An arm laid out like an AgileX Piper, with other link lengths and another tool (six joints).
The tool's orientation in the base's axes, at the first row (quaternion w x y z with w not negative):
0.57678 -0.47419 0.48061 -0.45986
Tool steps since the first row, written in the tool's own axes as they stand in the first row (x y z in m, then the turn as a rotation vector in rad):
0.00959 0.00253 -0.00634 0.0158 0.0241 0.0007
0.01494 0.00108 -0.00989 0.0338 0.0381 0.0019
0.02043 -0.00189 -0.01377 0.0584 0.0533 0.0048
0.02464 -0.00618 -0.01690 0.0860 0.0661 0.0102
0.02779 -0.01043 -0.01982 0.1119 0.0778 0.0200
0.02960 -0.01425 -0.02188 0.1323 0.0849 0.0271
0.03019 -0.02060 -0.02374 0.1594 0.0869 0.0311
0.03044 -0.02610 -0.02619 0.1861 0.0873 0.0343
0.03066 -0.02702 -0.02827 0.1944 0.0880 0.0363
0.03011 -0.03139 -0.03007 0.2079 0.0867 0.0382
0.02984 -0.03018 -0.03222 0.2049 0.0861 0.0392
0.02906 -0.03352 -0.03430 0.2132 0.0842 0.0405
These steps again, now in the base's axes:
-0.00499 -0.00980 -0.00420 0.0043 -0.0124 -0.0256
-0.00800 -0.01564 -0.00371 0.0086 -0.0283 -0.0415
-0.01143 -0.02184 -0.00176 0.0155 -0.0503 -0.0592
-0.01437 -0.02686 0.00171 0.0249 -0.0753 -0.0746
-0.01721 -0.03082 0.00528 0.0385 -0.0984 -0.0884
-0.01933 -0.03331 0.00866 0.0484 -0.1168 -0.0972
-0.02158 -0.03489 0.01471 0.0556 -0.1429 -0.1021
-0.02439 -0.03610 0.01990 0.0619 -0.1688 -0.1053
-0.02649 -0.03665 0.02060 0.0649 -0.1767 -0.1068
-0.02866 -0.03685 0.02483 0.0682 -0.1900 -0.1070
-0.03074 -0.03666 0.02347 0.0688 -0.1870 -0.1059
-0.03313 -0.03653 0.02669 0.0709 -0.1953 -0.1049

